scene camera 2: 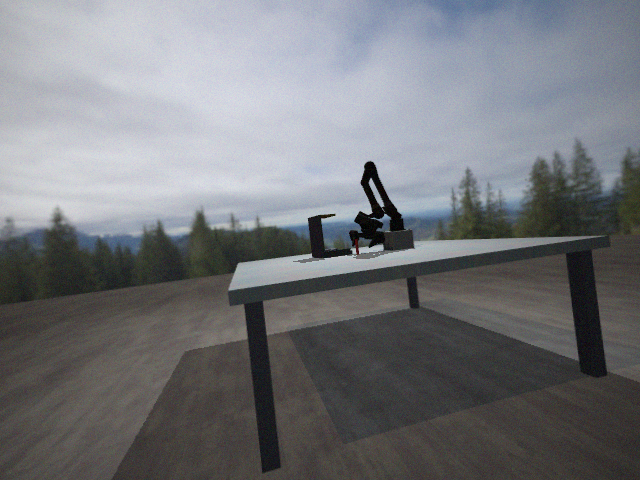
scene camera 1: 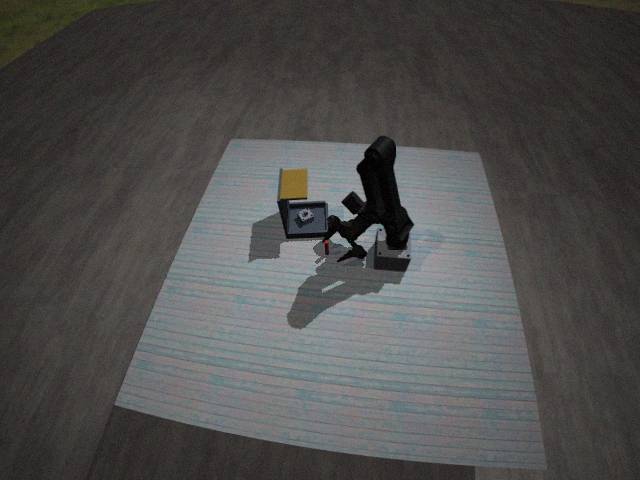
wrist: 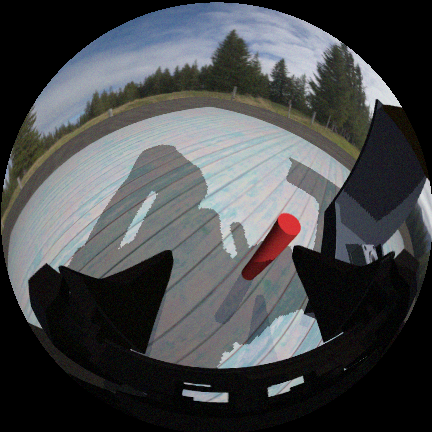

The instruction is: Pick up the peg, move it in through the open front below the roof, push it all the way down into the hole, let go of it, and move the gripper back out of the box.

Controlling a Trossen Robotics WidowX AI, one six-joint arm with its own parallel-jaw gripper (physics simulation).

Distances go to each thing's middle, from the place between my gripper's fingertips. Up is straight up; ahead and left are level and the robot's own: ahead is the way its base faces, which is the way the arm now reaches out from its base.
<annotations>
The red peg (wrist: pixel 286 226) lies 20 mm to the right of my hand and 10 mm ahead of it. Round my hand: dark back wall (wrist: pixel 378 194) 170 mm to the right, 170 mm ahead, 80 mm above; yellow roof (scene camera 1: pixel 294 182) 180 mm above, 170 mm to the right, 120 mm ahead.
</annotations>
